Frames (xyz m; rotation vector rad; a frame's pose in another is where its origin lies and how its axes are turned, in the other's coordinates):
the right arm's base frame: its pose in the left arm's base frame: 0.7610 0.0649 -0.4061 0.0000 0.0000 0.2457
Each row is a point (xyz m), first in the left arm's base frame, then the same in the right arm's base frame.
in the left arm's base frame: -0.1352 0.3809 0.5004
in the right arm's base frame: -0.7924 0.5245 0.9065
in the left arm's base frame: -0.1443 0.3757 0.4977
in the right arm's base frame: -0.8025 0.5217 0.9038
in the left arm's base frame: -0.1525 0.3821 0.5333
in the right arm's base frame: -0.8089 0.5299 0.9394
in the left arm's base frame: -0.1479 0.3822 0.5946
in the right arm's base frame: -0.8044 0.5288 1.0007
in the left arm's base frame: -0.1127 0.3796 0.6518
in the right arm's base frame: -0.7709 0.5178 1.0579
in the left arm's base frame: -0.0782 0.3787 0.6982
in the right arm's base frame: -0.7377 0.5085 1.1043
